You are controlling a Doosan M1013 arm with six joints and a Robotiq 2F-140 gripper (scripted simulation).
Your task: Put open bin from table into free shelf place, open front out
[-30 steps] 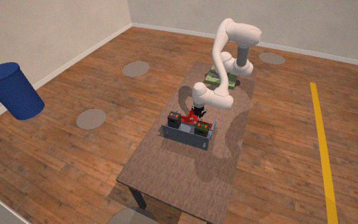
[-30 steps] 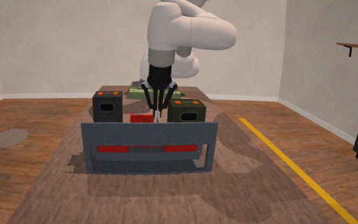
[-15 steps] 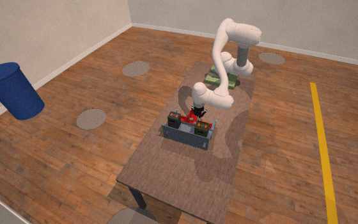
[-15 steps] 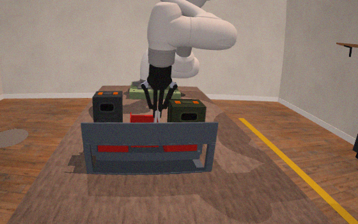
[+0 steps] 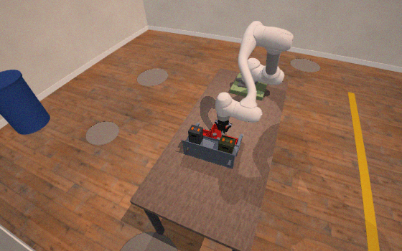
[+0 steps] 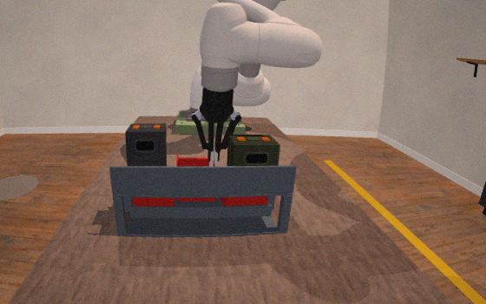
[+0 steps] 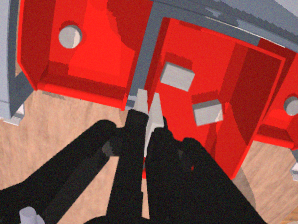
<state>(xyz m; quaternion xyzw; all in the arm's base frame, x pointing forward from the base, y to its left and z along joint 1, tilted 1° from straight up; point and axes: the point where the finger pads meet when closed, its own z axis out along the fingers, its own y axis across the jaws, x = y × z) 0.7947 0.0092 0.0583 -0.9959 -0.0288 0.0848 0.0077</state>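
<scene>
My hand is 100 mm short of the shelf floor, 40 mm to the left of it and 90 mm above it. From my hand the other things lie so: shelf back board: 220 mm ahead, 30 mm to the right, 40 mm above; dark green box: 150 mm ahead, 80 mm to the left, 50 mm above; black box: 160 mm ahead, 150 mm to the right, 70 mm above.
</scene>
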